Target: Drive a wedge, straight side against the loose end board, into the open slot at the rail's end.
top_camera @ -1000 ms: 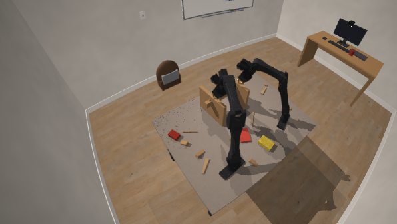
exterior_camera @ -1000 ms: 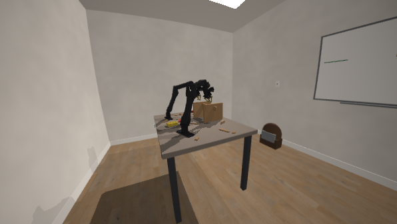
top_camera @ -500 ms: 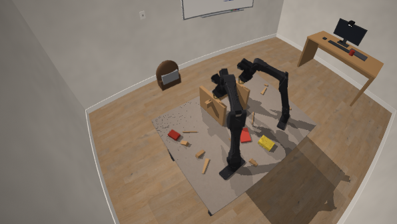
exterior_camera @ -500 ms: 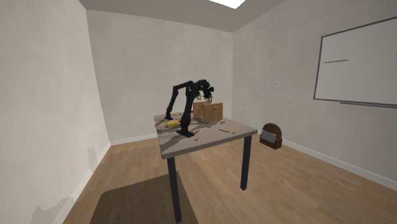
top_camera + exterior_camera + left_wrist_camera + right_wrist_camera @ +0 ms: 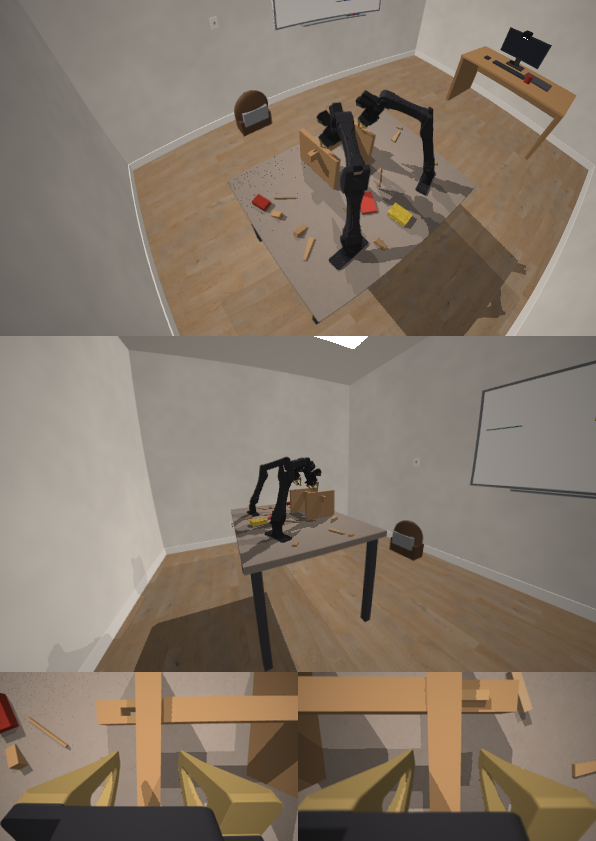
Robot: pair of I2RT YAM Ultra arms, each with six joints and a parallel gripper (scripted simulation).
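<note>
My right hand is 13 cm to the right of the rail, 7 cm above it and 5 cm short of it. The rest, counted from my right hand: red block: 62 cm to the left, 22 cm below, 7 cm ahead.
Right now the rail is 50 mm ahead of my left hand, 130 mm to the right of it and 100 mm below it. Also, from my left hand: red block: 70 mm ahead, 360 mm to the left, 250 mm below.
</note>
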